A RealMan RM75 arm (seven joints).
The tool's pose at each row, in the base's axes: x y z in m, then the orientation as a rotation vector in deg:
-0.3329 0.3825 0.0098 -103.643 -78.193 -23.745
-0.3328 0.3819 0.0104 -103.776 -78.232 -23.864
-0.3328 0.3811 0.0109 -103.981 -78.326 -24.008
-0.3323 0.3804 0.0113 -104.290 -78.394 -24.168
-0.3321 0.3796 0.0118 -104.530 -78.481 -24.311
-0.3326 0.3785 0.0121 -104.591 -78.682 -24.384
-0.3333 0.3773 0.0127 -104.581 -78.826 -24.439
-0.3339 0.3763 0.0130 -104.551 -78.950 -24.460
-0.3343 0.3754 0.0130 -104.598 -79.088 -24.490
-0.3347 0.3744 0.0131 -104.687 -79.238 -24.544
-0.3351 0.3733 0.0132 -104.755 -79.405 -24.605
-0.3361 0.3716 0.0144 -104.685 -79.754 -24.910
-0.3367 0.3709 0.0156 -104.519 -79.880 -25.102
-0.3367 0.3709 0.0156 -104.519 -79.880 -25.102
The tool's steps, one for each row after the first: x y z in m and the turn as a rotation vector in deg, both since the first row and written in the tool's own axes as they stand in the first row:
0.0001 -0.0001 -0.0008 -0.168 -0.022 -0.022
-0.0001 -0.0002 -0.0018 -0.413 -0.095 -0.063
-0.0001 0.0001 -0.0026 -0.738 -0.192 -0.059
-0.0002 0.0002 -0.0036 -1.007 -0.277 -0.084
-0.0009 -0.0003 -0.0045 -1.127 -0.381 -0.218
-0.0015 -0.0011 -0.0057 -1.175 -0.430 -0.332
-0.0022 -0.0017 -0.0065 -1.187 -0.475 -0.428
-0.0029 -0.0020 -0.0071 -1.263 -0.559 -0.511
-0.0036 -0.0023 -0.0078 -1.385 -0.656 -0.595
-0.0044 -0.0026 -0.0086 -1.499 -0.750 -0.700
-0.0050 -0.0039 -0.0105 -1.673 -0.765 -1.050
-0.0049 -0.0048 -0.0116 -1.675 -0.668 -1.251
-0.0049 -0.0048 -0.0116 -1.675 -0.668 -1.251

